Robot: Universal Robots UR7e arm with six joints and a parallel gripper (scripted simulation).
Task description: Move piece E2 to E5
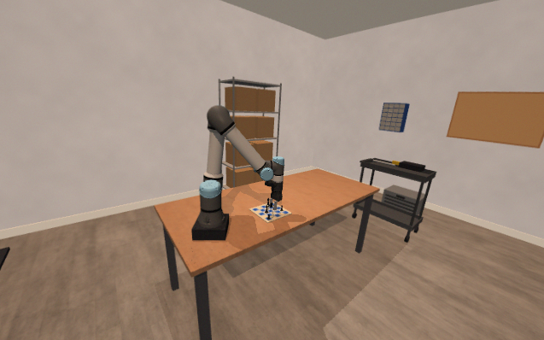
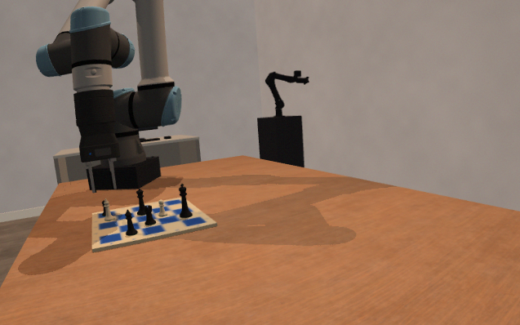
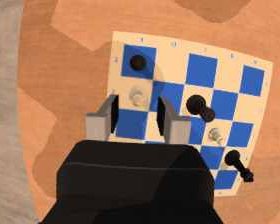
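Right now the white pawn is 60 mm below my hand. From my hand the other things lie so: blue-and-cream chessboard 40 mm ahead, 70 mm to the left, 80 mm below; tall black chess piece 80 mm ahead, 140 mm to the left, 50 mm below.
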